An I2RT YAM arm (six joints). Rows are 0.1 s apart.
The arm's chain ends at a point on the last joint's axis. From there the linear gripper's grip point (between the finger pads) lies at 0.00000 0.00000 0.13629 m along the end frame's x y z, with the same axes.
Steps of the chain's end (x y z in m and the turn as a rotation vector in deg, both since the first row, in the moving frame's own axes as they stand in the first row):
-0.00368, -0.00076, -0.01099, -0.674, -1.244, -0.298
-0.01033, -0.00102, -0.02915, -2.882, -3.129, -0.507
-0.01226, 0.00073, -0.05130, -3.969, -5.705, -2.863
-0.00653, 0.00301, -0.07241, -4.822, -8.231, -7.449
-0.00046, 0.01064, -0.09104, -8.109, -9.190, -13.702
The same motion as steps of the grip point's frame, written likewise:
-0.00663, 0.00085, -0.01103, -0.674, -1.244, -0.298
-0.01774, 0.00586, -0.02953, -2.882, -3.129, -0.507
-0.02556, 0.01048, -0.05230, -3.969, -5.705, -2.863
-0.02522, 0.01566, -0.07429, -4.822, -8.231, -7.449
-0.01966, 0.03219, -0.09413, -8.109, -9.190, -13.702

